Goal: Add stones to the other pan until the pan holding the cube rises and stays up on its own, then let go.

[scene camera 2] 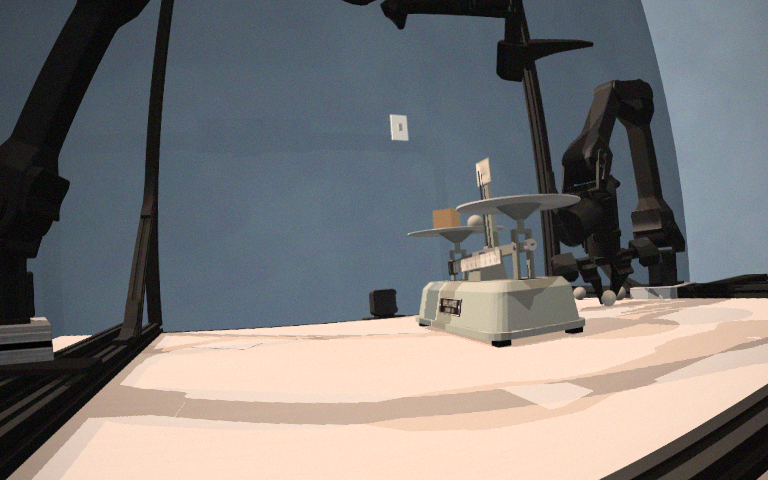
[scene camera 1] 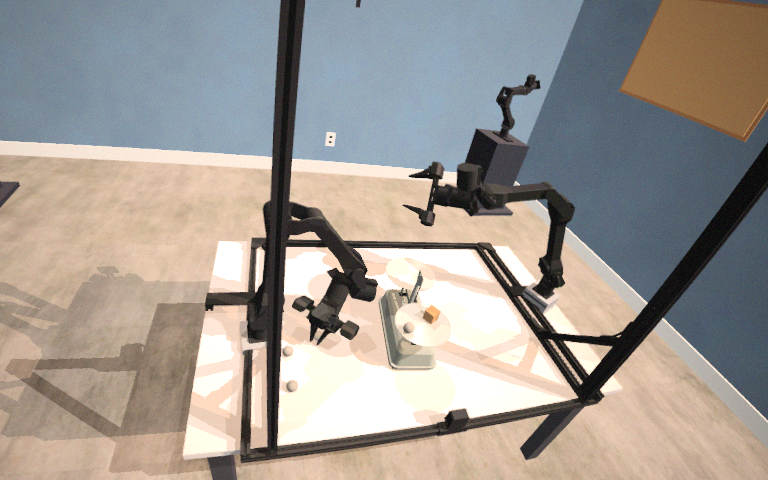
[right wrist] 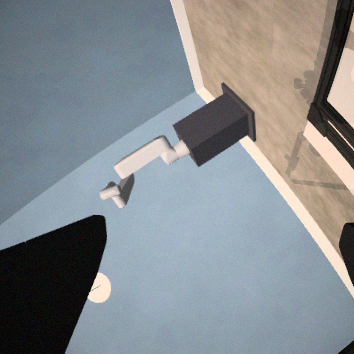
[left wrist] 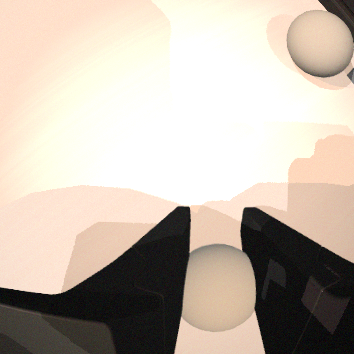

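Where they show: left gripper, fingertip midpoint: (scene camera 2: pixel 606 302) (scene camera 1: pixel 314 343) (left wrist: pixel 215 218); right gripper, fingertip midpoint: (scene camera 2: pixel 596 1) (scene camera 1: pixel 405 190) (right wrist: pixel 230 233); left arm's base at its link origin: (scene camera 2: pixel 663 285) (scene camera 1: pixel 260 332); right arm's base at its link origin: (scene camera 1: pixel 543 291).
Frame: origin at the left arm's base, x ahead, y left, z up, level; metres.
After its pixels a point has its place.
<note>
The scale's cube pan (scene camera 1: pixel 433 336) @(x 0.400, y -0.196, z 0.122 m) (scene camera 2: pixel 423 232) @(x 0.455, y -0.148, z 0.121 m) sits low, with the orange cube (scene camera 1: pixel 431 314) @(x 0.410, y -0.148, z 0.151 m) (scene camera 2: pixel 446 217) @(x 0.430, y -0.124, z 0.140 m) and one stone (scene camera 1: pixel 408 327) @(x 0.333, y -0.173, z 0.147 m) (scene camera 2: pixel 474 220) @(x 0.348, y -0.158, z 0.140 m) on it. The other pan (scene camera 1: pixel 399 270) @(x 0.406, y 0.050, z 0.135 m) (scene camera 2: pixel 543 200) @(x 0.438, y 0.075, z 0.133 m) is empty and higher. My left gripper (scene camera 1: pixel 315 341) @(x 0.139, y -0.048, z -0.017 m) (left wrist: pixel 215 218) @(x 0.139, y -0.048, z -0.017 m) points down, low over the table, left of the scale in scene camera 1. It is shut on a round grey stone (scene camera 2: pixel 608 297) @(x 0.166, y -0.026, z -0.005 m) (left wrist: pixel 218 295) @(x 0.154, y -0.037, z 0.006 m). Two more stones (scene camera 1: pixel 287 350) @(x 0.061, y -0.075, z 0.004 m) (scene camera 1: pixel 291 385) @(x 0.053, y -0.180, z 0.004 m) lie on the table near it. My right gripper (scene camera 1: pixel 406 190) @(x 0.446, y 0.201, z 0.322 m) (right wrist: pixel 230 233) @(x 0.446, y 0.201, z 0.322 m) is open and empty, high above the table's far side.
The scale's base (scene camera 1: pixel 413 360) @(x 0.378, y -0.184, z 0.015 m) (scene camera 2: pixel 532 308) @(x 0.458, y 0.065, z 0.015 m) stands mid-table, with its upright pointer card (scene camera 2: pixel 482 171) @(x 0.408, y -0.058, z 0.196 m) between the pans. Black frame rails (scene camera 1: pixel 362 438) @(x 0.183, y -0.334, z -0.027 m) edge the table, and a tall post (scene camera 1: pixel 281 169) @(x -0.012, y -0.317, z 0.628 m) rises in front of the left arm in scene camera 1. A small black box (scene camera 1: pixel 457 418) @(x 0.403, y -0.374, z 0.032 m) sits on the front rail.
</note>
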